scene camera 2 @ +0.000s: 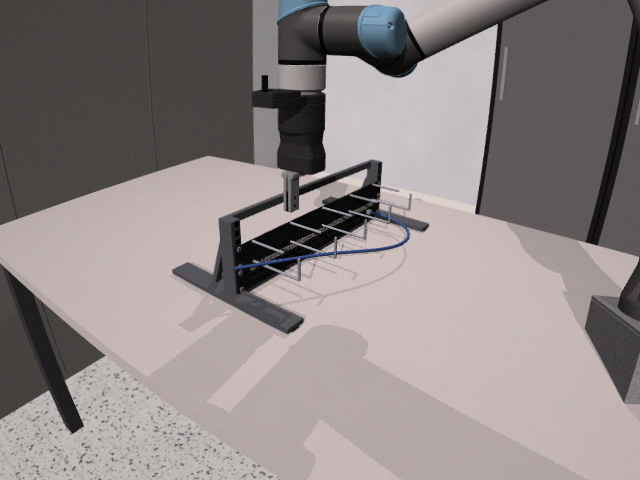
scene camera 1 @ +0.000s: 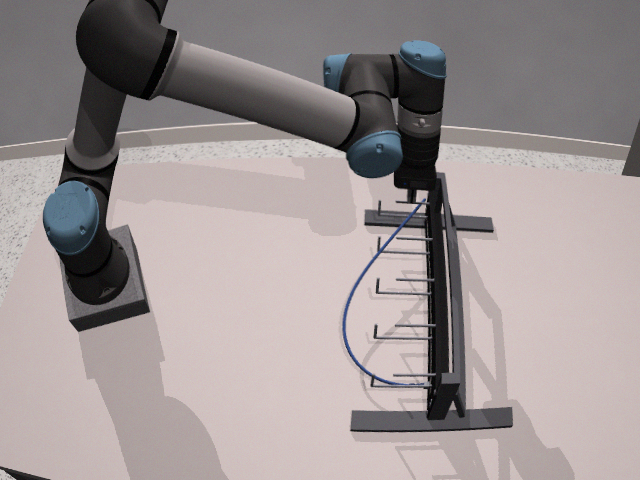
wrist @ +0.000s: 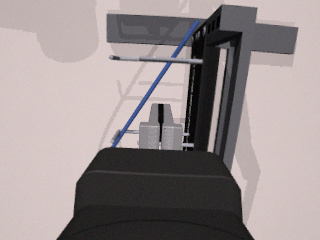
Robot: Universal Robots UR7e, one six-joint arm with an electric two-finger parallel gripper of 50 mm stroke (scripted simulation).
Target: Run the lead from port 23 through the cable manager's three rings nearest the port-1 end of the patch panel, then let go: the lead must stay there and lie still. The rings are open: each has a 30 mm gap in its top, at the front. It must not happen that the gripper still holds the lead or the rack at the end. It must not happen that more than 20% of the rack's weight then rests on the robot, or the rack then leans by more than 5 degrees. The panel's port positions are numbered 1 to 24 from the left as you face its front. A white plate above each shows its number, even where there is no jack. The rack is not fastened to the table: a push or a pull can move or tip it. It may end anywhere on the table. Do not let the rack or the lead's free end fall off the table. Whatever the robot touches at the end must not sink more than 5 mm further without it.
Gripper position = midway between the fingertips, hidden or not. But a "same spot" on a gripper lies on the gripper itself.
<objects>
my gripper: scene camera 2; scene camera 1 411, 199; wrist
rack: scene camera 2 295, 238; scene camera 1; wrist
same spot on rack: point(wrist: 232, 31) = point(scene camera 1: 437, 179)
same spot on my gripper: point(scene camera 2: 291, 179) = point(wrist: 148, 121)
</objects>
